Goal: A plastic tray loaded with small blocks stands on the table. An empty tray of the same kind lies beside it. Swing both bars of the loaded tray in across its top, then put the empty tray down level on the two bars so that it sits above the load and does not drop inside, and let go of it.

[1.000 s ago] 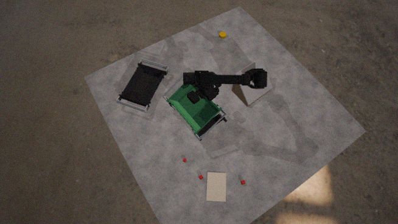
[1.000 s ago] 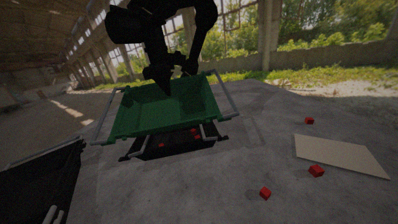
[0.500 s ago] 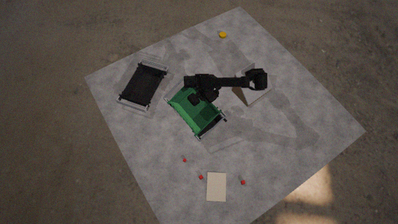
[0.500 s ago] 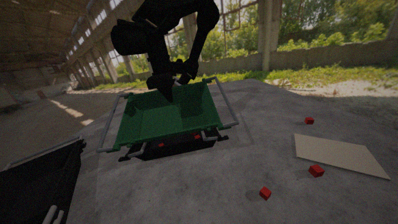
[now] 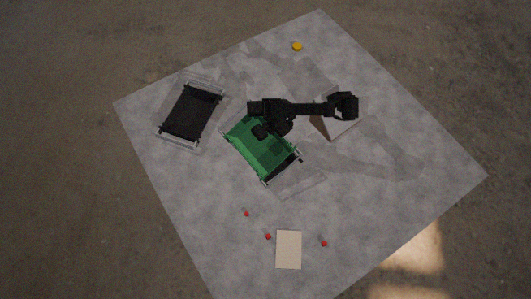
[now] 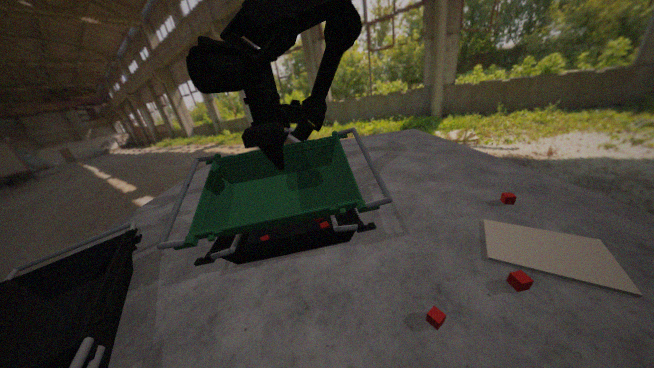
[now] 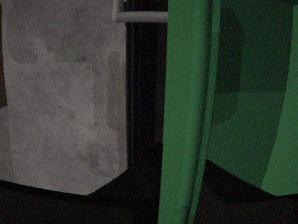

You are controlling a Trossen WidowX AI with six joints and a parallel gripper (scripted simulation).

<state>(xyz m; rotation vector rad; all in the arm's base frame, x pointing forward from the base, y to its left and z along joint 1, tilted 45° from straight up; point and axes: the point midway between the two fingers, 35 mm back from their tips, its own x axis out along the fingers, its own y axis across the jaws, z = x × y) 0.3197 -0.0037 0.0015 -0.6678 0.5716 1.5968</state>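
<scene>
Right now my gripper tip is 80 mm short of the green tray and 10 mm to the right of it. From my gripper tip the other things lie so: yellow disc (450 mm behind, 450 mm to the right, 120 mm below); beige card (190 mm ahead, 410 mm to the left, 130 mm below).
</scene>
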